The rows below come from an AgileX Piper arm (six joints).
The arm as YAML. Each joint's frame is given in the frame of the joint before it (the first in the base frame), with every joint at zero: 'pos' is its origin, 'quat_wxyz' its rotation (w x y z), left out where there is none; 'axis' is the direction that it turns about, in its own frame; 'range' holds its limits. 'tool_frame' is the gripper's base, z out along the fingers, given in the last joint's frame.
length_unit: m
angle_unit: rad
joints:
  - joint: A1
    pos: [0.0, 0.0, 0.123]
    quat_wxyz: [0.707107, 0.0, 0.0, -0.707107]
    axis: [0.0, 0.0, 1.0]
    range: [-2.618, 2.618]
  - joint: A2
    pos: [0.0, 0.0, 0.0]
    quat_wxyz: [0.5, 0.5, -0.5, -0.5]
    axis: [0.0, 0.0, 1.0]
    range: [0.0, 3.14]
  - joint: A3
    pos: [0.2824, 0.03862, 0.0]
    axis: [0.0, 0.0, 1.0]
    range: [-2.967, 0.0]
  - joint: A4
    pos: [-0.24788, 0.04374, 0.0]
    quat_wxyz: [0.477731, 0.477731, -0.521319, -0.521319]
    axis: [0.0, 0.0, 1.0]
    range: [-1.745, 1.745]
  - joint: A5
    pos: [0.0, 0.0, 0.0]
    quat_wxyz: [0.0, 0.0, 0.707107, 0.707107]
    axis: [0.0, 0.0, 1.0]
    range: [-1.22, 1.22]
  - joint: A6
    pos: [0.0, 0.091, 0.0]
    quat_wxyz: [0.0, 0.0, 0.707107, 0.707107]
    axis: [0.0, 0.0, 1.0]
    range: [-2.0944, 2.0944]
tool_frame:
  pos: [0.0, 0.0, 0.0]
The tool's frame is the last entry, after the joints.
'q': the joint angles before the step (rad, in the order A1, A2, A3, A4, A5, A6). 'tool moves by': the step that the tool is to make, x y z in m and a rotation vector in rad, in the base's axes. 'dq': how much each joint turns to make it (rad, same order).
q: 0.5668, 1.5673, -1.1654, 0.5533, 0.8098, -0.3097
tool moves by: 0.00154, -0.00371, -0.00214, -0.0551, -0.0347, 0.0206
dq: 0.0000, 0.0000, 0.0000, -0.0689, 0.0000, 0.0008
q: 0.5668, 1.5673, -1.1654, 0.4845, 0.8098, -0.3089
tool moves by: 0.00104, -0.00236, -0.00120, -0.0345, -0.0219, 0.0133
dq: -0.0001, 0.0000, 0.0000, -0.0430, 0.0001, 0.0000
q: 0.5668, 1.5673, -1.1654, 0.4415, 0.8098, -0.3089
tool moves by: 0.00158, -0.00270, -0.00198, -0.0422, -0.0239, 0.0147
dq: 0.0000, 0.0021, 0.0000, -0.0517, 0.0000, 0.0015
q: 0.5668, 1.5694, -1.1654, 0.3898, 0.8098, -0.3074
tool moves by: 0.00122, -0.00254, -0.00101, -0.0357, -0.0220, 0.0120
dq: 0.0000, 0.0000, 0.0000, -0.0452, 0.0000, 0.0024
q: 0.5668, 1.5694, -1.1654, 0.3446, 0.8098, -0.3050
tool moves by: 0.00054, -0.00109, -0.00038, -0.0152, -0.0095, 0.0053
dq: 0.0000, 0.0000, 0.0000, -0.0192, 0.0000, 0.0008
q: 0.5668, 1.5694, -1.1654, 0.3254, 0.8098, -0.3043
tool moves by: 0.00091, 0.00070, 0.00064, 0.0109, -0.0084, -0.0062
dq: 0.0000, 0.0000, 0.0000, 0.0064, -0.0136, 0.0000
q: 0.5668, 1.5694, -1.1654, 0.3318, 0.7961, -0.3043
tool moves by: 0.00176, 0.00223, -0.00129, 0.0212, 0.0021, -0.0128
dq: 0.0000, 0.0074, 0.0000, 0.0220, -0.0181, 0.0001
